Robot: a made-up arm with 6 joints. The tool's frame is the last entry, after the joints.
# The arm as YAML. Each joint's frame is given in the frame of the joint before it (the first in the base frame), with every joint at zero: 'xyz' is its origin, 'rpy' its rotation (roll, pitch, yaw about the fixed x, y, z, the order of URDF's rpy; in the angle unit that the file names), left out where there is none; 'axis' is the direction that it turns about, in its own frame. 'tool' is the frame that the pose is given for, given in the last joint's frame.
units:
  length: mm
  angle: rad
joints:
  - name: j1
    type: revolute
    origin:
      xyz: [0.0, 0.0, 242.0]
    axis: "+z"
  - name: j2
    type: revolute
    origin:
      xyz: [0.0, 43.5, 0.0]
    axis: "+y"
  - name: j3
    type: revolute
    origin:
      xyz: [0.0, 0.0, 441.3]
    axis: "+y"
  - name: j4
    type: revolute
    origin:
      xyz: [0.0, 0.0, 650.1]
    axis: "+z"
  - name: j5
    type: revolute
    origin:
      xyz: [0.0, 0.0, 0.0]
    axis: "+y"
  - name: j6
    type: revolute
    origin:
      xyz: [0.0, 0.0, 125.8]
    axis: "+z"
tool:
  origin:
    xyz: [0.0, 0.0, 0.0]
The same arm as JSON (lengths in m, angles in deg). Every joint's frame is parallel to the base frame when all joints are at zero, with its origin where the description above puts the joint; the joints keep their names.
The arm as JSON. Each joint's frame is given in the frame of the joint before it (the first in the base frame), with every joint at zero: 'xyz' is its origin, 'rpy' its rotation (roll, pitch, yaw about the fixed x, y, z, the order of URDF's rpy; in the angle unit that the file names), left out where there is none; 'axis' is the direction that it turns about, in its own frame. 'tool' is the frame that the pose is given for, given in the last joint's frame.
{"units": {"length": "m", "angle": "deg"}, "joints": [
  {"name": "j1", "type": "revolute", "origin": {"xyz": [0.0, 0.0, 0.242]}, "axis": [0.0, 0.0, 1.0]},
  {"name": "j2", "type": "revolute", "origin": {"xyz": [0.0, 0.0435, 0.0]}, "axis": [0.0, 1.0, 0.0]},
  {"name": "j3", "type": "revolute", "origin": {"xyz": [0.0, 0.0, 0.4413]}, "axis": [0.0, 1.0, 0.0]},
  {"name": "j4", "type": "revolute", "origin": {"xyz": [0.0, 0.0, 0.6501]}, "axis": [0.0, 0.0, 1.0]},
  {"name": "j5", "type": "revolute", "origin": {"xyz": [0.0, 0.0, 0.0]}, "axis": [0.0, 1.0, 0.0]},
  {"name": "j6", "type": "revolute", "origin": {"xyz": [0.0, 0.0, 0.1258]}, "axis": [0.0, 0.0, 1.0]}
], "tool": {"origin": {"xyz": [0.0, 0.0, 0.0]}}}

